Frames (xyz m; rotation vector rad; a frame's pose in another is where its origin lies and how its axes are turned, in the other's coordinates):
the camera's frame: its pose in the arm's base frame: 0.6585 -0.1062 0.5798 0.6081 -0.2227 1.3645
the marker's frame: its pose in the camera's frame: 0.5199 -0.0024 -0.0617 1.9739 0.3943 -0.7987
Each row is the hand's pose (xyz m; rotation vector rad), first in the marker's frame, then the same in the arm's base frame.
Working: the marker's frame: its pose in the arm's base frame: 0.7594 0.3660 0.7823 1.6914 1.7154 0.4662

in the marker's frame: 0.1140 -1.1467 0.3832 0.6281 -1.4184 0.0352
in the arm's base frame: 0.1852 0.2921 -0.2852 1.6718 0.7196 -1.1465
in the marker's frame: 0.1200 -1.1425 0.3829 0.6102 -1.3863 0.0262
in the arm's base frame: 0.1885 0.2984 -0.2835 1.6737 0.7524 -1.1144
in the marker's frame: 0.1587 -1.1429 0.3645 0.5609 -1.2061 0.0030
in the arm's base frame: 0.1784 0.3398 -0.2789 1.7181 0.9208 -0.9659
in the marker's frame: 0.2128 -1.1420 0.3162 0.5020 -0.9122 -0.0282
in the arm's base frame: 0.1502 0.4024 -0.2555 1.7818 1.1888 -0.7248
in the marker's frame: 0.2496 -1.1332 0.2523 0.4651 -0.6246 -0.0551
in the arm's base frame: 0.1160 0.4520 -0.2121 1.8303 1.4470 -0.4885
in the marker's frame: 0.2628 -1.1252 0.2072 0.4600 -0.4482 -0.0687
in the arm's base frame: 0.0923 0.4748 -0.1776 1.8592 1.6059 -0.3500
